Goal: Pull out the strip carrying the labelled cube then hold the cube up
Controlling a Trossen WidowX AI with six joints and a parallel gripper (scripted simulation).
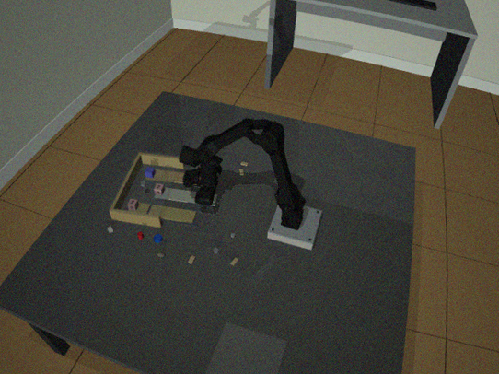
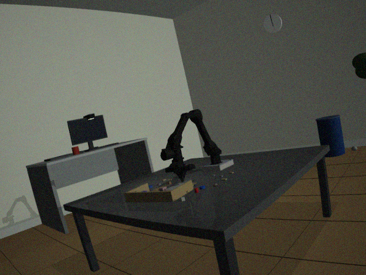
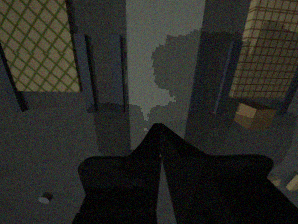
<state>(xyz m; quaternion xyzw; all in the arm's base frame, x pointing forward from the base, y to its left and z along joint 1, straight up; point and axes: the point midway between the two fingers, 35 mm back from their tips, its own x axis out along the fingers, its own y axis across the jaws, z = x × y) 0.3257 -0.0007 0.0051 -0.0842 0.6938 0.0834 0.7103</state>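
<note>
The strip lies 9 cm ahead of my gripper tip and 2 cm to the left of it. From my gripper tip the other things lie so: red piece 14 cm ahead, 26 cm to the left, 1 cm above.
</note>
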